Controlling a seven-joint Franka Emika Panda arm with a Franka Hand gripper.
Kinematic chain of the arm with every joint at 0, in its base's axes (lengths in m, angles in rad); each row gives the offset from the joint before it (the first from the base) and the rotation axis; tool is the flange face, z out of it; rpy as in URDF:
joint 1: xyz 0 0 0.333 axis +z
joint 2: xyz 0 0 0 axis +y
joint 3: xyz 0 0 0.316 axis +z
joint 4: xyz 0.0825 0 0 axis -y
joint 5: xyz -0.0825 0 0.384 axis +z
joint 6: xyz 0 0 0 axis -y
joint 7: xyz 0.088 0 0 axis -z
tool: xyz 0 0 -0.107 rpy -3.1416 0 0
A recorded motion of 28 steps. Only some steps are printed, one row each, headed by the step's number.
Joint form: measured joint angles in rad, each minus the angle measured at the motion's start. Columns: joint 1, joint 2, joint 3, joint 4, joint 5, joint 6, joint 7.
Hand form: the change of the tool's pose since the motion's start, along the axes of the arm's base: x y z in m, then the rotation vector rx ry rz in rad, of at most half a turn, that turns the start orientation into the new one. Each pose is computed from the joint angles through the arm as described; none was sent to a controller.
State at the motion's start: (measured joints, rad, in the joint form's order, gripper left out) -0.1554 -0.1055 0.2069 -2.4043 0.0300 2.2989 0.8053
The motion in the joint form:
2: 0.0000 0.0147 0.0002 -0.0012 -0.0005 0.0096 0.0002
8: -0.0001 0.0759 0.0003 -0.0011 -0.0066 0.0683 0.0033
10: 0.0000 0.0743 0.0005 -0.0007 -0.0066 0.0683 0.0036
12: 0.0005 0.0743 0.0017 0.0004 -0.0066 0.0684 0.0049
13: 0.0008 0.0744 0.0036 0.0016 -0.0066 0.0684 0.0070
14: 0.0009 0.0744 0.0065 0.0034 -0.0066 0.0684 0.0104
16: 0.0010 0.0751 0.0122 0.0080 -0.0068 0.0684 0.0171
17: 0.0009 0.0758 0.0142 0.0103 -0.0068 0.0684 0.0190
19: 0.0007 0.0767 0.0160 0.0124 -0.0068 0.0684 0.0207
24: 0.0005 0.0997 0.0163 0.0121 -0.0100 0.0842 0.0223
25: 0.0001 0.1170 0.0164 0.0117 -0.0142 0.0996 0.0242
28: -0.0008 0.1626 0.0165 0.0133 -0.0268 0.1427 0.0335
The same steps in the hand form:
2: 0.0009 0.0000 -0.0066 0.0021 0.0061 0.0003
8: 0.0074 0.0001 -0.0303 0.0091 0.0077 0.0011
10: 0.0076 0.0003 -0.0294 0.0089 0.0057 0.0011
12: 0.0079 0.0011 -0.0289 0.0089 0.0045 0.0015
13: 0.0082 0.0022 -0.0285 0.0089 0.0034 0.0016
14: 0.0087 0.0037 -0.0278 0.0089 0.0017 0.0013
16: 0.0100 0.0066 -0.0262 0.0090 -0.0021 0.0005
17: 0.0107 0.0076 -0.0256 0.0092 -0.0037 0.0006
19: 0.0113 0.0084 -0.0251 0.0094 -0.0049 0.0005
24: 0.0127 0.0085 -0.0349 0.0116 0.0022 0.0011
25: 0.0139 0.0085 -0.0420 0.0122 0.0042 0.0017
28: 0.0178 0.0085 -0.0596 0.0137 0.0041 0.0005

